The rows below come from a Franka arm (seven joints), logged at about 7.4 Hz.
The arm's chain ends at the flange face. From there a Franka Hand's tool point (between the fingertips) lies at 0.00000 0.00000 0.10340 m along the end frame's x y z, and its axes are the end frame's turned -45 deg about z.
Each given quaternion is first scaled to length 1.
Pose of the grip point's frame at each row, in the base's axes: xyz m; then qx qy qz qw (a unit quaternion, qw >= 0):
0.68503 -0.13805 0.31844 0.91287 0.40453 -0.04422 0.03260
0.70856 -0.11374 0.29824 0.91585 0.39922 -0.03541 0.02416
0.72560 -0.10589 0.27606 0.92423 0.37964 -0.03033 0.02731
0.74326 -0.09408 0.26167 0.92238 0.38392 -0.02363 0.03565
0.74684 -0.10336 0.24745 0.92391 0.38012 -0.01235 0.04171
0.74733 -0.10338 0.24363 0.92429 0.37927 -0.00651 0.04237
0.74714 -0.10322 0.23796 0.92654 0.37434 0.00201 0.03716
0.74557 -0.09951 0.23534 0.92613 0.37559 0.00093 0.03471
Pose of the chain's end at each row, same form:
0.69065 -0.12820 0.42122 0.99819 0.02440 -0.02838 0.04704
0.71327 -0.10624 0.40126 0.99891 0.01835 -0.02347 0.03587
0.72925 -0.09829 0.37912 0.99916 -0.00295 -0.01757 0.03684
0.74494 -0.08540 0.36469 0.99908 0.00172 -0.00819 0.04198
0.74592 -0.09442 0.35046 0.99905 -0.00238 0.00455 0.04326
0.74525 -0.09477 0.34665 0.99908 -0.00331 0.01020 0.04164
0.74388 -0.09626 0.34107 0.99927 -0.00873 0.01608 0.03356
0.74270 -0.09293 0.33849 0.99937 -0.00741 0.01414 0.03171

